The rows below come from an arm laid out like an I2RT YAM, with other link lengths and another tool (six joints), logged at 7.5 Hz.
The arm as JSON. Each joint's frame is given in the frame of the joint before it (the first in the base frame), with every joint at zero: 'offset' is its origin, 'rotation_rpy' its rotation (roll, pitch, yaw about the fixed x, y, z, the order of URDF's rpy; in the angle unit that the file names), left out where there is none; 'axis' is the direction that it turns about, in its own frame. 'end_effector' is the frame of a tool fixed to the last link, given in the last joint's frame.
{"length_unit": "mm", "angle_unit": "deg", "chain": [
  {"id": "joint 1", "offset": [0.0, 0.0, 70.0], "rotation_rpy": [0.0, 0.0, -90.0], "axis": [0.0, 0.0, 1.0]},
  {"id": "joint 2", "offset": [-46.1, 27.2, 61.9], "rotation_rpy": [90.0, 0.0, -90.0], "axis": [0.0, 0.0, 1.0]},
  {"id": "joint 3", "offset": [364.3, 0.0, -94.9], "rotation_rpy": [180.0, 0.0, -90.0], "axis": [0.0, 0.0, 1.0]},
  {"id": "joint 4", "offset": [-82.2, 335.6, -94.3], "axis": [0.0, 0.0, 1.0]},
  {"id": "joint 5", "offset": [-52.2, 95.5, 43.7], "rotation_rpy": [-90.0, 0.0, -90.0], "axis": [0.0, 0.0, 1.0]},
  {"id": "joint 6", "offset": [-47.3, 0.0, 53.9], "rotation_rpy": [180.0, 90.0, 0.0], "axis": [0.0, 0.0, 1.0]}
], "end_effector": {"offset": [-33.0, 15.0, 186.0], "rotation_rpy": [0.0, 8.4, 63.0]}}
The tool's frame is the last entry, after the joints.
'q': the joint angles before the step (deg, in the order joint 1, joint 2, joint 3, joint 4, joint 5, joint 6). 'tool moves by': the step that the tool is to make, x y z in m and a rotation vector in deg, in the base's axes. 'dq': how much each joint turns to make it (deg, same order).
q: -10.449, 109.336, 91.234, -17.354, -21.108, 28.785
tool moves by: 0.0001, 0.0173, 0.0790, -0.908, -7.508, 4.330
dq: 0.375, -3.607, 3.110, 0.107, -3.587, -1.868
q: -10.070, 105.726, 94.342, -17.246, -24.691, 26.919
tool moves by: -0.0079, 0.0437, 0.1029, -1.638, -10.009, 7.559
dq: 2.008, -3.447, 5.478, 0.034, -5.047, -2.593
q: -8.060, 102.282, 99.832, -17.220, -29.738, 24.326
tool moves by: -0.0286, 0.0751, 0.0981, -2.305, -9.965, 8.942
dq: 5.050, -3.536, 5.179, 0.007, -3.412, -2.711
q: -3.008, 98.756, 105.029, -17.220, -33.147, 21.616
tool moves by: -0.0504, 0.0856, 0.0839, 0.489, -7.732, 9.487
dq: 6.466, -3.057, 4.635, 0.093, -3.062, 0.100
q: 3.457, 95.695, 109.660, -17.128, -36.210, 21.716
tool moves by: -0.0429, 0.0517, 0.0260, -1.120, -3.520, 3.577
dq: 5.788, -3.821, -1.420, -0.027, 2.259, -1.741
